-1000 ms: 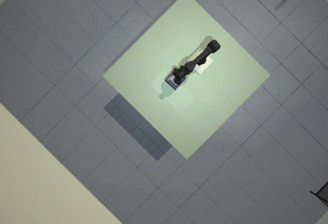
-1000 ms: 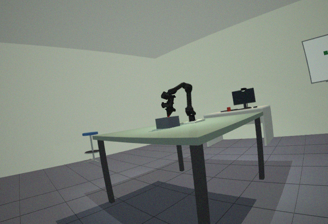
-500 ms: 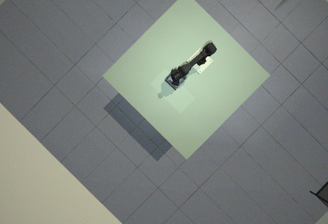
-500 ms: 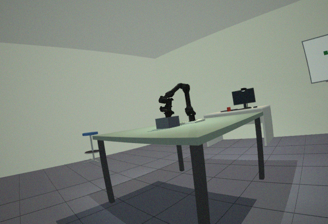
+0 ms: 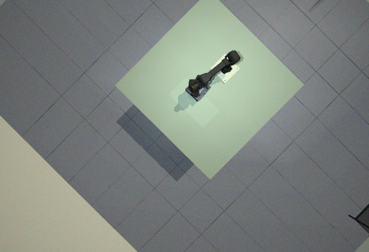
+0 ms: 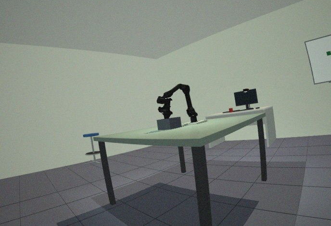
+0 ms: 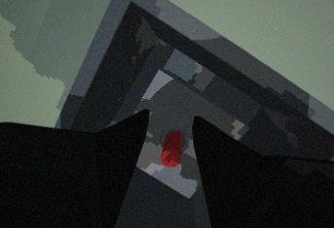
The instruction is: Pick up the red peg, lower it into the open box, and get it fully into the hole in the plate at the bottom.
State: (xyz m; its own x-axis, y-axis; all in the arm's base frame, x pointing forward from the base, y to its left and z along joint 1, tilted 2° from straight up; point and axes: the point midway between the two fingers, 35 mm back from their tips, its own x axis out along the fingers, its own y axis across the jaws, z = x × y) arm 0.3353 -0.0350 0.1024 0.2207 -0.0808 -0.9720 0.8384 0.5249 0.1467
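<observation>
Now: gripper tip 30 mm above the red peg, 20 mm to the right of it and 20 mm past it. Also, from my gripper tip: grey box: 50 mm below, 20 mm to the left, 20 mm behind.
</observation>
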